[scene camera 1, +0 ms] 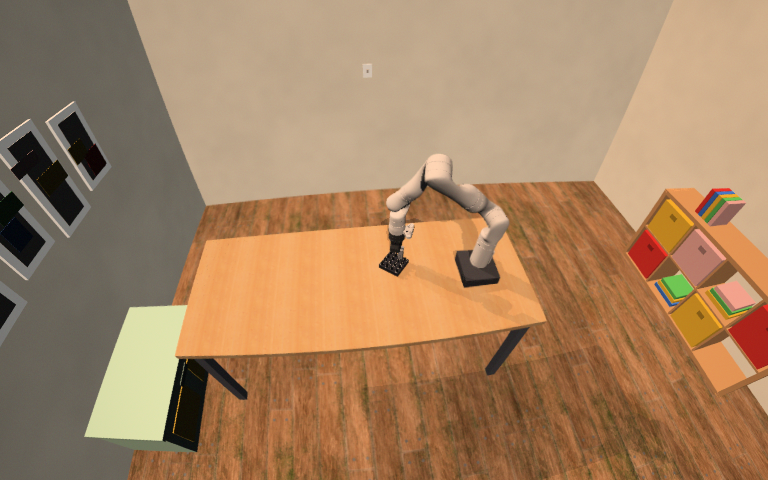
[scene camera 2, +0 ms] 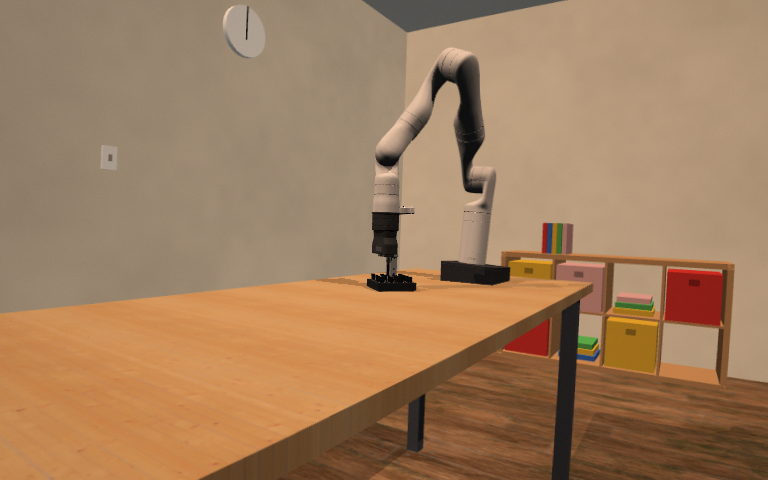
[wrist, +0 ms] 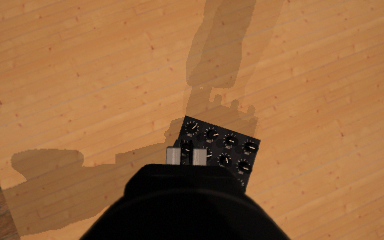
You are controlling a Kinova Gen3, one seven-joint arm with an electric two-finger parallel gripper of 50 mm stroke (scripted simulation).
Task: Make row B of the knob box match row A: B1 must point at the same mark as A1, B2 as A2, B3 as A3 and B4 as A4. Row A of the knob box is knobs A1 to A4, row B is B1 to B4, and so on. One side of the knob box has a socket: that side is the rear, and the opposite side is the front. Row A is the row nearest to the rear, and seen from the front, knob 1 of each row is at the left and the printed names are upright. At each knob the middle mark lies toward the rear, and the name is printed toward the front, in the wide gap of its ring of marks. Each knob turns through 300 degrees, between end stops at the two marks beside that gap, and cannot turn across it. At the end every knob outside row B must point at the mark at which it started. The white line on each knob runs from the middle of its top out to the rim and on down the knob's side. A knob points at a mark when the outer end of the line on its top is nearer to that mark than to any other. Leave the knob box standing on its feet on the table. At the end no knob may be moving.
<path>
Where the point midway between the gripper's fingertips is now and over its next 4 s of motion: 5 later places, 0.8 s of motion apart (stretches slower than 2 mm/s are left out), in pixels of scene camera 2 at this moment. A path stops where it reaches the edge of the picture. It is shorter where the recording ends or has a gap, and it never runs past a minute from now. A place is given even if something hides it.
My gripper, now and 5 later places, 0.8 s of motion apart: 391, 276; 391, 263; 393, 261; 397, 257; 397, 260; 397, 269
</path>
